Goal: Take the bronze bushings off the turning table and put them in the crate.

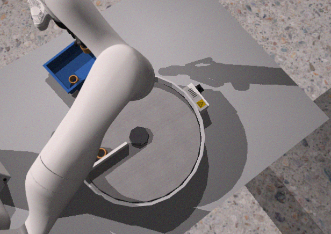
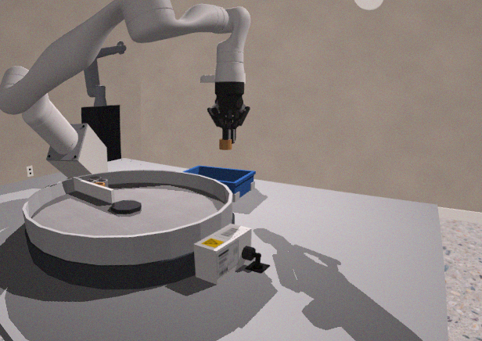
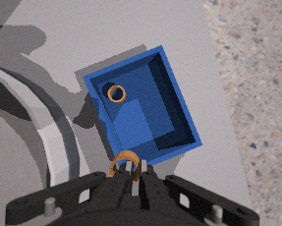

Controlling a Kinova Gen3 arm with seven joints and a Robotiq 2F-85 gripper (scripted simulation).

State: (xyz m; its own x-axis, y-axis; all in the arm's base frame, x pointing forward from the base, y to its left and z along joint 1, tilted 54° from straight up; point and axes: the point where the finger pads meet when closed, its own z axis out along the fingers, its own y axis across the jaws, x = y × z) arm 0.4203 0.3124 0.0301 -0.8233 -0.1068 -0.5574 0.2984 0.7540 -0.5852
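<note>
The blue crate lies 140 mm below my hand, 60 mm behind it and 30 mm to the left of it. The rest, counted from my hand: round turning table: 330 mm to the right, 110 mm below, 50 mm behind.
</note>
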